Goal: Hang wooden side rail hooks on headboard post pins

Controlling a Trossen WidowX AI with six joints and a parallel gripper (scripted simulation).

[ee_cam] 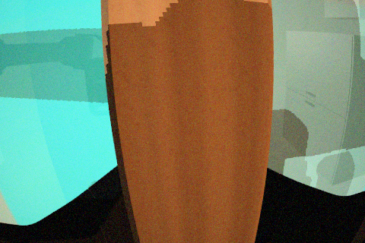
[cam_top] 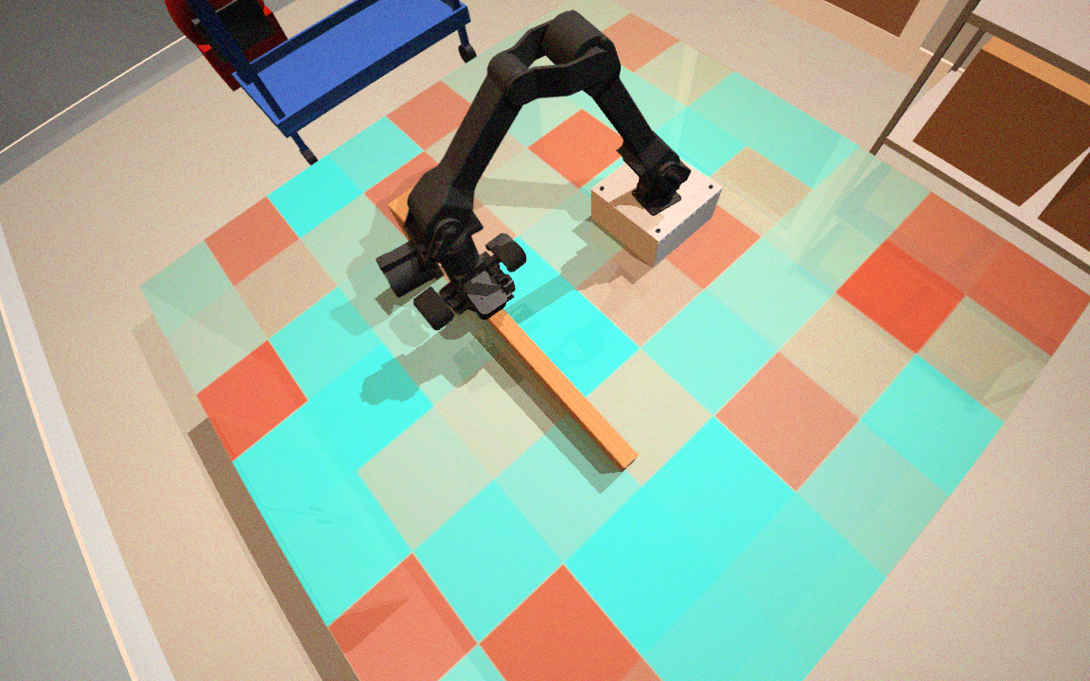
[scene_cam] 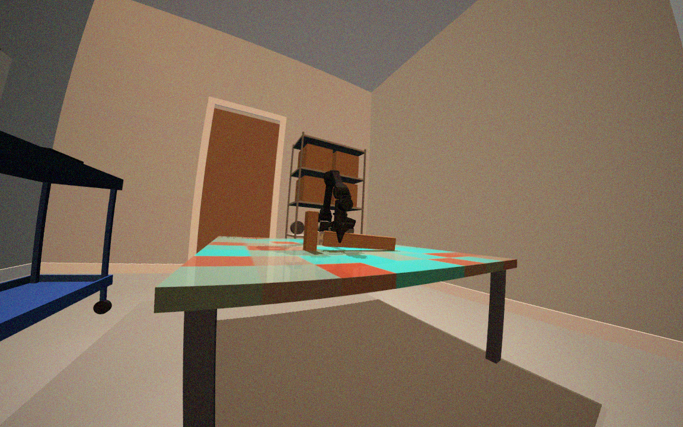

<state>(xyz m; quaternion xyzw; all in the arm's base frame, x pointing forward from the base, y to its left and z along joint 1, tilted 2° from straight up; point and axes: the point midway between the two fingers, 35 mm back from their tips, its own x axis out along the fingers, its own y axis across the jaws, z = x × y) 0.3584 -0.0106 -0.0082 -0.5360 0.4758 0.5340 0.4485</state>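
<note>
Right now the headboard post is 14 cm to the right of my gripper tip, 4 cm above it and 3 cm ahead of it.
</note>
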